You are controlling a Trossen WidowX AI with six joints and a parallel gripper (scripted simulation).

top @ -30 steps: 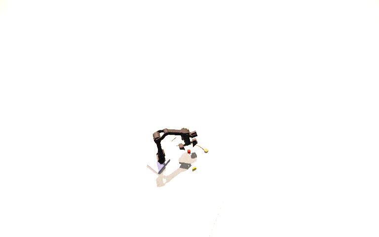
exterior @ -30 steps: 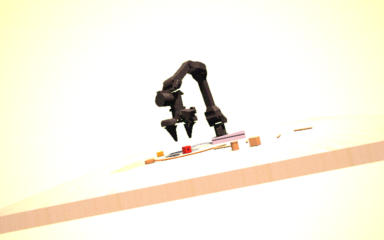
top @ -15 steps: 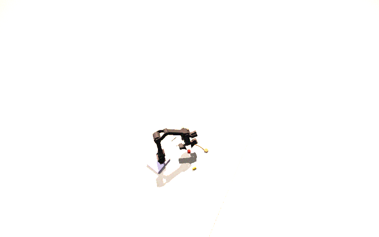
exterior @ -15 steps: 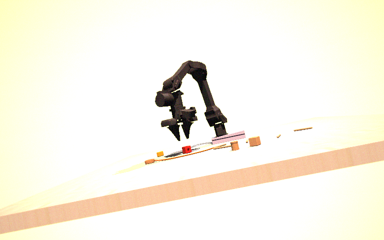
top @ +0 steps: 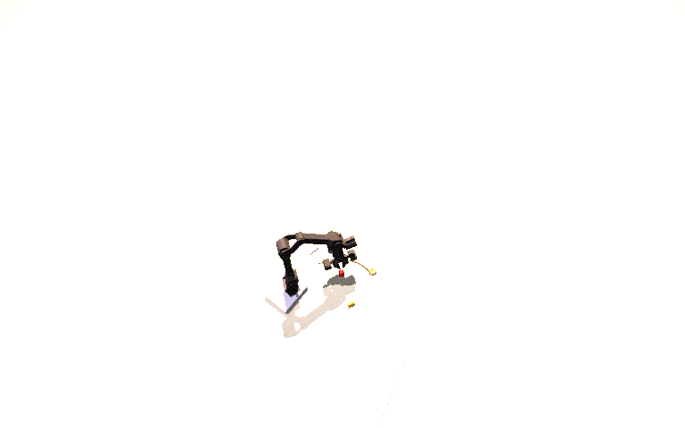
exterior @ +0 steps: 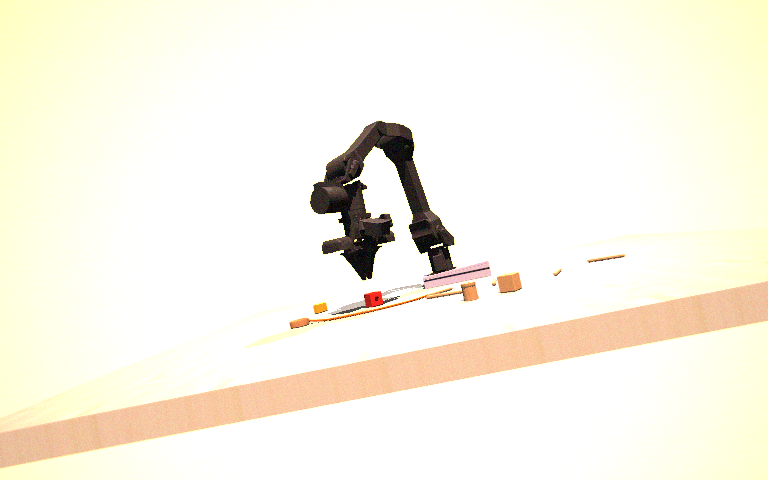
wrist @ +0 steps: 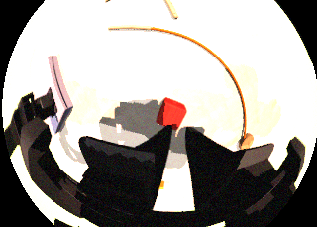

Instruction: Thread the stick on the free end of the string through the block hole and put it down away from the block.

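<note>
The red block is 10 mm behind my gripper tip and 50 mm below it. From my gripper tip the other things lie so: thin wooden stick 10 mm behind, 140 mm to the left, 60 mm below; then small yellow block 100 mm behind, 170 mm to the right, 50 mm below; then round wooden button 130 mm ahead, 120 mm to the right, 50 mm below.
</note>
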